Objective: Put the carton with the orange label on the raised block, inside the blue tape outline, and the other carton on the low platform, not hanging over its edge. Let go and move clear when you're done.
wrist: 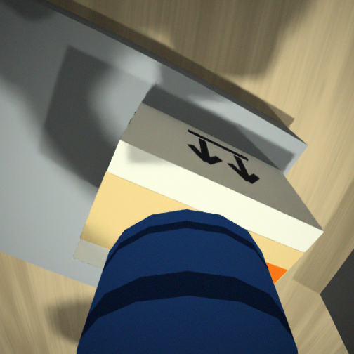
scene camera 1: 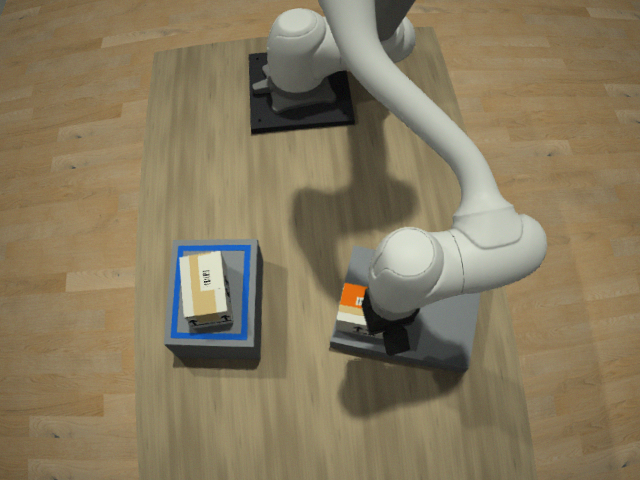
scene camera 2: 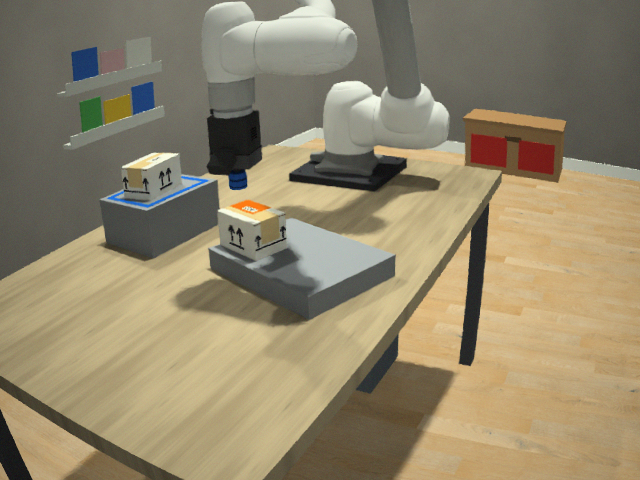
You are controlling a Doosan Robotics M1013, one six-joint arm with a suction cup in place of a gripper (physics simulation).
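Observation:
The carton with the orange label (scene camera 1: 351, 311) (scene camera 2: 252, 232) (wrist: 175, 182) sits upright on the low platform (scene camera 1: 447, 325) (scene camera 2: 341, 253) (wrist: 30, 165), near its corner towards the raised block. The other carton (scene camera 1: 204, 289) (scene camera 2: 151, 176) stands upright on the raised block (scene camera 1: 217, 352) (scene camera 2: 161, 227), slightly turned, within the blue tape outline (scene camera 1: 245, 289) (scene camera 2: 175, 194); it hides part of the left tape line in scene camera 1. My gripper, a blue suction cup (scene camera 2: 237, 180) (wrist: 187, 250), is open and holds nothing. It hangs above the orange-labelled carton with a gap. The arm hides the cup in scene camera 1.
The wooden table (scene camera 1: 222, 413) (scene camera 2: 170, 361) carries the block, the platform and the arm's black base plate (scene camera 1: 305, 121) (scene camera 2: 336, 180). The raised block stands higher than the platform, with a gap between them. A cabinet (scene camera 2: 513, 144) and wall shelves (scene camera 2: 116, 126) are in the background.

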